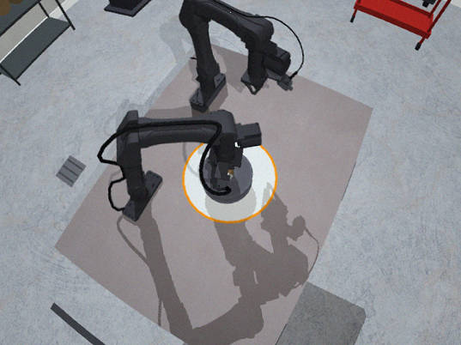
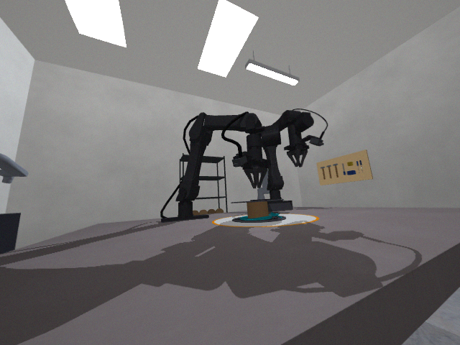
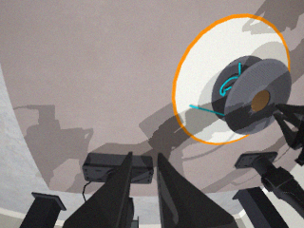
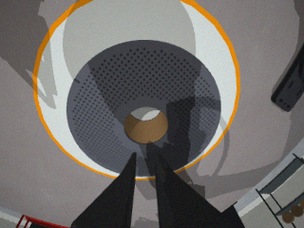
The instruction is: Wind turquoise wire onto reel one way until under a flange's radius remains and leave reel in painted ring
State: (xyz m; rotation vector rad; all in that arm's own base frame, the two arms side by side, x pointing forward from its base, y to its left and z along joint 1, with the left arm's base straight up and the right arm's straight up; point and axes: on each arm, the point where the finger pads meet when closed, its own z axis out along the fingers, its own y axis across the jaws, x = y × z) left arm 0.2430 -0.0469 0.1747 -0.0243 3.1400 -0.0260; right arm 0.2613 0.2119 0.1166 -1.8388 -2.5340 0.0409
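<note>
Right now my right hand is 9 cm above the reel. Round my right hand: orange painted ring (1 cm to the left, 12 cm below).
</note>
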